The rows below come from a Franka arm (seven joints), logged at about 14 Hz.
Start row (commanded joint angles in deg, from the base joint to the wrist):
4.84 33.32 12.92 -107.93 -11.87 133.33 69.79
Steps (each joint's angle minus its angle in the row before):
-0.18 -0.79 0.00 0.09 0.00 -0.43 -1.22
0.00 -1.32 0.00 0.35 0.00 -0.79 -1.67
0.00 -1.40 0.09 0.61 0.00 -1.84 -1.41
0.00 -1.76 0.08 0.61 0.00 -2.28 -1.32
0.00 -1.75 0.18 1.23 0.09 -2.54 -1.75
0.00 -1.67 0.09 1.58 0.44 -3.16 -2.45
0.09 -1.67 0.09 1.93 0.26 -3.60 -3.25
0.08 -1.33 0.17 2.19 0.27 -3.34 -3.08
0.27 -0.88 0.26 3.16 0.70 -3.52 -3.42
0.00 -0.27 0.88 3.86 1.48 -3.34 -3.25
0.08 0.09 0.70 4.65 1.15 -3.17 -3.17
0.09 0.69 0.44 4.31 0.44 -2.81 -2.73
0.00 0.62 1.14 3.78 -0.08 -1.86 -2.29
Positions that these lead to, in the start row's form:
4.66 32.53 12.92 -107.84 -11.87 132.90 68.57
4.66 31.21 12.92 -107.49 -11.87 132.11 66.90
4.66 29.81 13.01 -106.88 -11.87 130.27 65.49
4.66 28.05 13.09 -106.27 -11.87 127.99 64.17
4.66 26.30 13.27 -105.04 -11.78 125.45 62.42
4.66 24.63 13.36 -103.46 -11.34 122.29 59.97
4.75 22.96 13.45 -101.53 -11.08 118.69 56.72
4.83 21.63 13.62 -99.34 -10.81 115.35 53.64
5.10 20.75 13.88 -96.18 -10.11 111.83 50.22
5.10 20.48 14.76 -92.32 -8.63 108.49 46.97
5.18 20.57 15.46 -87.67 -7.48 105.32 43.80
5.27 21.26 15.90 -83.36 -7.04 102.51 41.07
5.27 21.88 17.04 -79.58 -7.12 100.65 38.78

